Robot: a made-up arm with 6 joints. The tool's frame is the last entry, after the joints.
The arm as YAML. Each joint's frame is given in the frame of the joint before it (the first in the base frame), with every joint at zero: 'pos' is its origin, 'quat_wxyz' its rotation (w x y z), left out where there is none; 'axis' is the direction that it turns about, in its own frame. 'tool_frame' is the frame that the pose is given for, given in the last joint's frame.
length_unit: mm
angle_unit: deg
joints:
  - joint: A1
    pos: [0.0, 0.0, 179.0]
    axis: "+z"
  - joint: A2
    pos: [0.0, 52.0, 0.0]
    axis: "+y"
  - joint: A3
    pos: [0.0, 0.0, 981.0]
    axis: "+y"
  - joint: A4
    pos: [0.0, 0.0, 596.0]
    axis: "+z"
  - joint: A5
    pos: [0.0, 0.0, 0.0]
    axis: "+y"
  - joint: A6
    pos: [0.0, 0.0, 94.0]
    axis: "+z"
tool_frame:
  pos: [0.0, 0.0, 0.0]
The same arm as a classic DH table. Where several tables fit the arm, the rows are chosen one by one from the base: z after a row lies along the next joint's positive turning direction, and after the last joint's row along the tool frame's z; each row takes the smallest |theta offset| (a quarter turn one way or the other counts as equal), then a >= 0, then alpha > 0; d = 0 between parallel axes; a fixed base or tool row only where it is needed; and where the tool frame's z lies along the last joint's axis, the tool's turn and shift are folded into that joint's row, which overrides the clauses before.
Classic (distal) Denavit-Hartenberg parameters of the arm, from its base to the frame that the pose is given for. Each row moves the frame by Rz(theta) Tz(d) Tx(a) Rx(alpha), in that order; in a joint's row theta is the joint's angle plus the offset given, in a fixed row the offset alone. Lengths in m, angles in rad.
A1: a 0  alpha -1.5708  d 0.179  theta offset 0
A2: a 0.981  alpha 0  d 0  theta offset -1.5708
A3: a 0  alpha 1.5708  d 0.052  theta offset 1.5708
A4: a 0  alpha -1.5708  d 0.596  theta offset 0
A5: a 0  alpha 1.5708  d 0  theta offset 0
A6: a 0  alpha 0  d 0.094  theta offset 0

